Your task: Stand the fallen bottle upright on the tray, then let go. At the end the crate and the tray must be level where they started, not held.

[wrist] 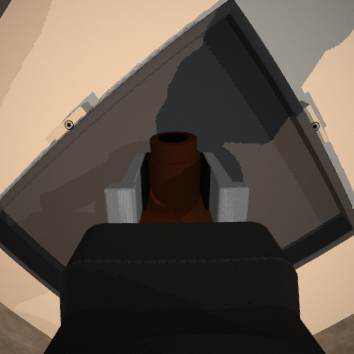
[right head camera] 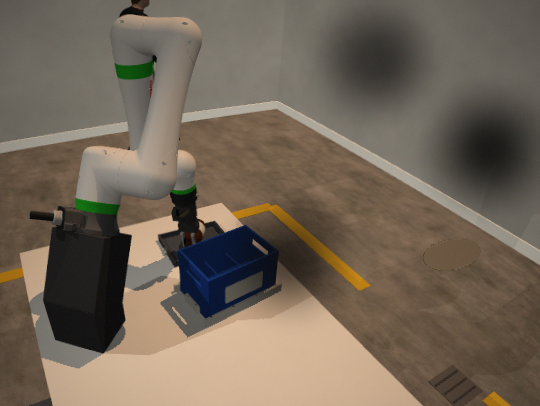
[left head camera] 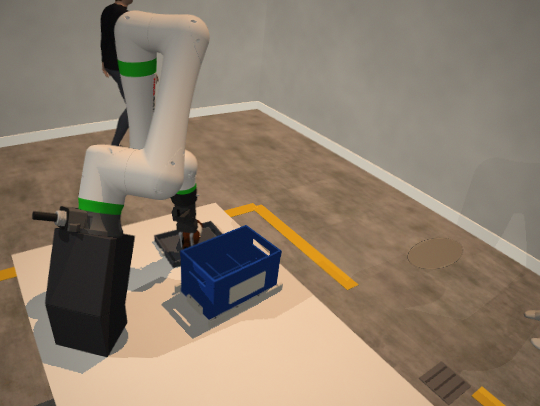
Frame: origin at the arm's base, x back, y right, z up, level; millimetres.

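Seen in the pictures: gripper, fingertip midpoint: (wrist: 174, 169) (right head camera: 189, 245) (left head camera: 187, 245); arm's base, link origin: (right head camera: 93, 231) (left head camera: 96, 232).
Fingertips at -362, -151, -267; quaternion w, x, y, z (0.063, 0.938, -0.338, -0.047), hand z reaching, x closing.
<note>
Offsets run from my fingertips to a thing's top centre, as dx, dy, dz. Level surfaces: height alone.
A brown bottle @[-34, -44, +42] (left head camera: 191, 237) (right head camera: 193, 235) (wrist: 174, 175) lies over the dark tray, its open mouth toward the top of the wrist view; its body is mostly hidden under the gripper there. My gripper (left head camera: 188, 241) (right head camera: 189, 240) (wrist: 174, 169) is shut on the bottle, one finger on each side of its neck and shoulder. The dark tray @[-43, -37, -11] (left head camera: 169, 253) (right head camera: 171, 250) (wrist: 115, 117) rests on the table, partly hidden by the crate in both head views. The blue crate @[-33, +257, +138] (left head camera: 200, 288) (right head camera: 197, 285) stands upright in front of the tray, with a pale label on its side.
The crate stands close to the gripper, on the near right side of the tray. The robot's black base (left head camera: 87, 295) (right head camera: 85, 292) stands at the left of the pale table @[dz -37] (left head camera: 260, 360) (right head camera: 250, 360). A person (left head camera: 111, 40) (right head camera: 135, 9) is behind the arm.
</note>
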